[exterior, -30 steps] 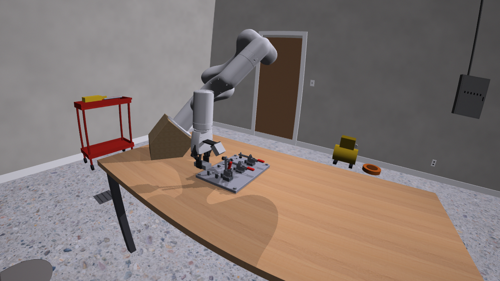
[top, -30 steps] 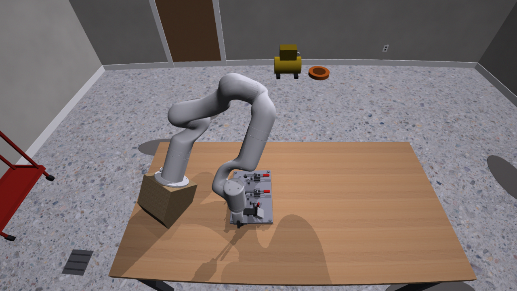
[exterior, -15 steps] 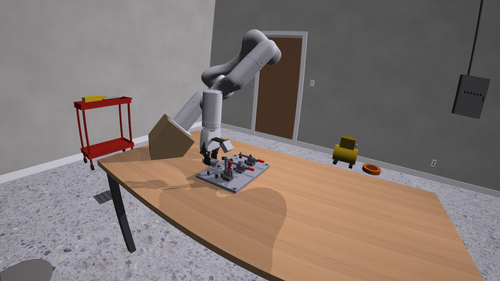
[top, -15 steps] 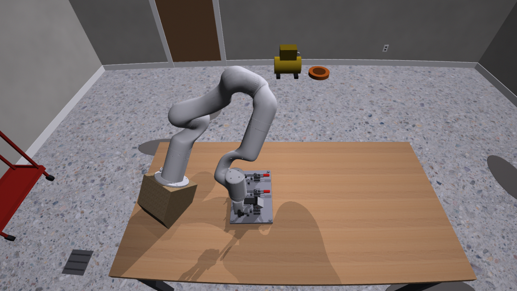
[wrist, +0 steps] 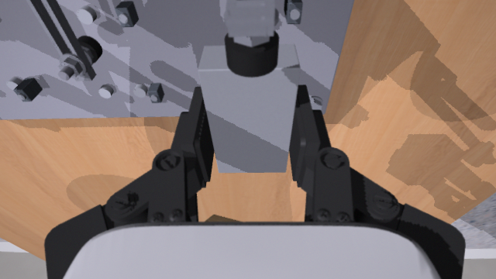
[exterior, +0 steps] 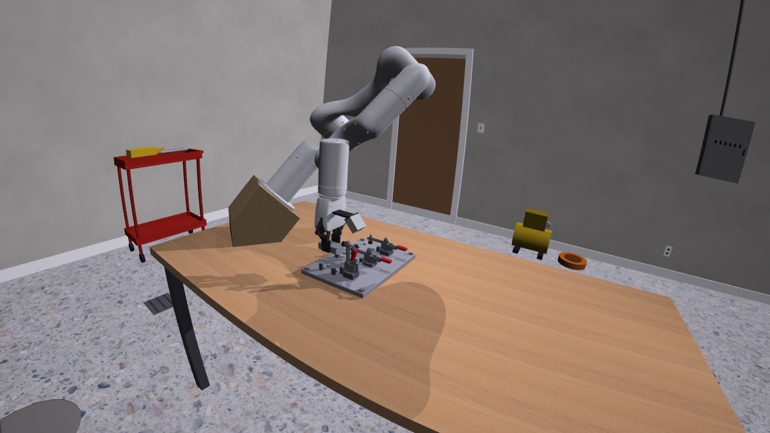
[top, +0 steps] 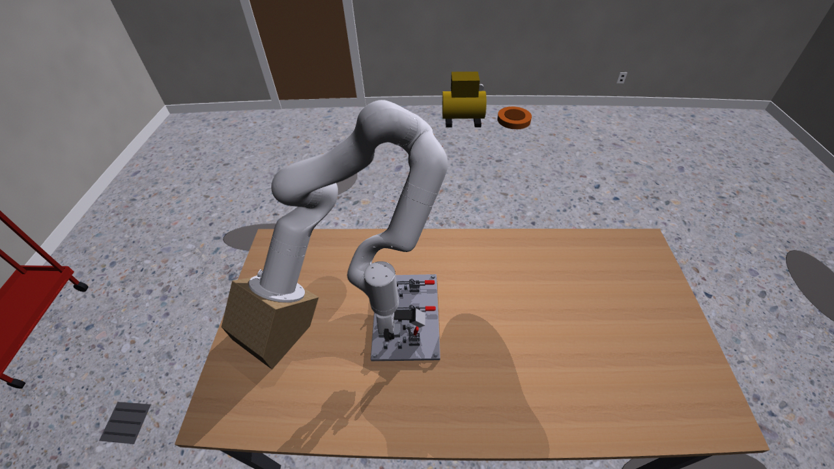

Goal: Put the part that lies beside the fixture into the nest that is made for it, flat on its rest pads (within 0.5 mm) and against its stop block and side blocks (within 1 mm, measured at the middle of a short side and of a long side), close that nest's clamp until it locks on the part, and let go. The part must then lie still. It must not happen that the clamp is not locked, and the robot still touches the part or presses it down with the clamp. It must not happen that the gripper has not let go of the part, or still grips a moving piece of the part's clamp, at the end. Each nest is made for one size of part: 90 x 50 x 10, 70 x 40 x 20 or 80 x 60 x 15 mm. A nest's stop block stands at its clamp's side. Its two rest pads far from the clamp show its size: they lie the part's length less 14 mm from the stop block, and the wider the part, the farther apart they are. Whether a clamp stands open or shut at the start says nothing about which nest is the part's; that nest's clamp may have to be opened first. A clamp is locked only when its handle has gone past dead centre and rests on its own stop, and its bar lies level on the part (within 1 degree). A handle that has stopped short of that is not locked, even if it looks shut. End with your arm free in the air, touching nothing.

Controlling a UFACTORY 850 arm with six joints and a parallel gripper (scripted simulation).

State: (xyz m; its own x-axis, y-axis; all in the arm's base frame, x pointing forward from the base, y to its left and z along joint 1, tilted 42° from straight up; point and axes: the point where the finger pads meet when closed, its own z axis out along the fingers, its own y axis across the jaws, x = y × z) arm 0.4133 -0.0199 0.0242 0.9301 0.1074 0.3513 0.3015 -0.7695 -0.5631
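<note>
My gripper is now 1 cm above the grey block part. Also, from my hand: grey fixture plate (1 cm ahead, 12 cm to the left, 9 cm below).
</note>
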